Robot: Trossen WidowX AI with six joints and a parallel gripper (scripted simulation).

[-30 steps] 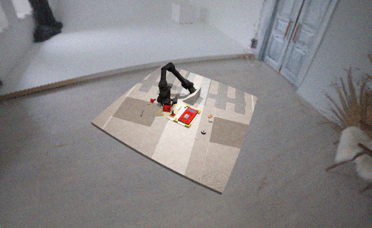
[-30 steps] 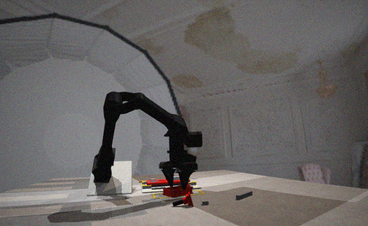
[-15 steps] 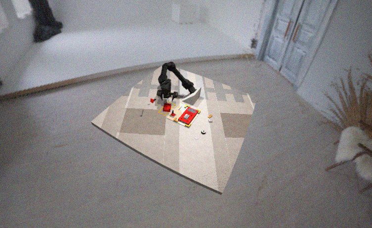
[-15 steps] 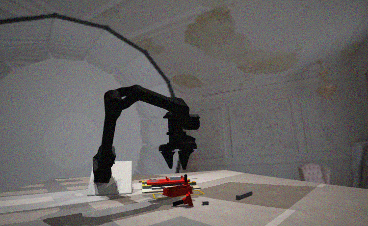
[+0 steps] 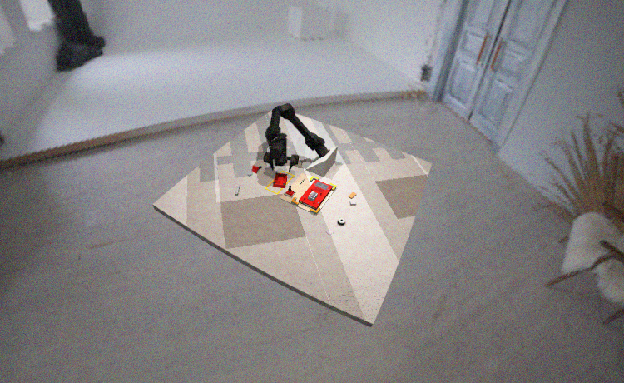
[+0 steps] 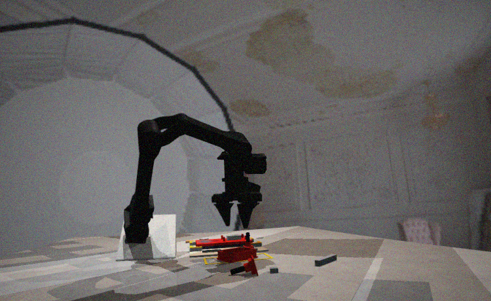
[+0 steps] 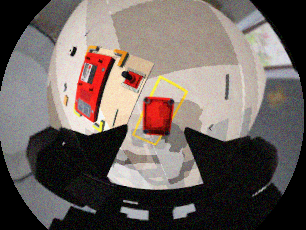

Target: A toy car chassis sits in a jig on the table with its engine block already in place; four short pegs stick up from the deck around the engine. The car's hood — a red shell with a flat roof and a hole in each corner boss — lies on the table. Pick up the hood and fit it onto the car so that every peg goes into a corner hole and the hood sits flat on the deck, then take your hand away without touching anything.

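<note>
My gripper tip is now 8 cm above the red hood. From my gripper tip the other things lie so: black-and-white wheel (7 cm ahead, 42 cm to the left, 8 cm below); then grey engine block (2 cm ahead, 23 cm to the left, 7 cm below).
</note>
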